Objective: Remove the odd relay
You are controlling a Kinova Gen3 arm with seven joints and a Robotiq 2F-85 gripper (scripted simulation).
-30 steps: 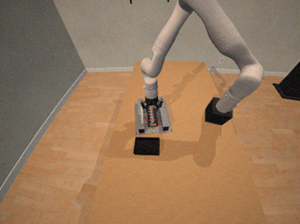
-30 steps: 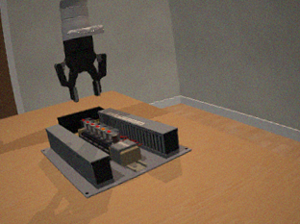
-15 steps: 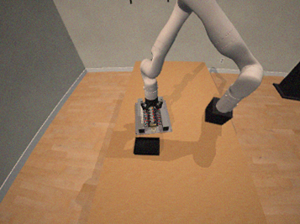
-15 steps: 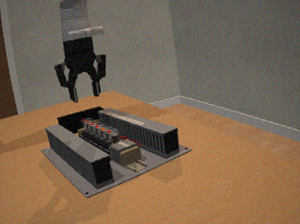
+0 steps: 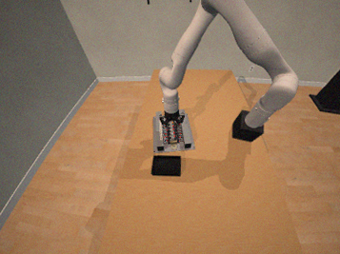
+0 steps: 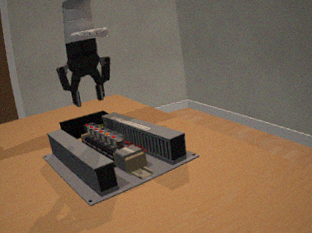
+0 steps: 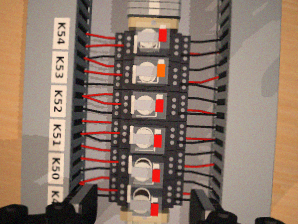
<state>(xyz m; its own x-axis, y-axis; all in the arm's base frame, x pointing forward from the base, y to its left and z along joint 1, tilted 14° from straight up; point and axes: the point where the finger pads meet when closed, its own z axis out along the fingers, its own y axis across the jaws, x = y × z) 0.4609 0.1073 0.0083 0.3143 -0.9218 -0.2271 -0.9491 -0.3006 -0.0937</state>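
Right now my hand is 9 cm above the relay, 8 cm to the left of it and 3 cm short of it. Round my hand: black parts tray: 20 cm to the left, 13 cm below, 1 cm behind.
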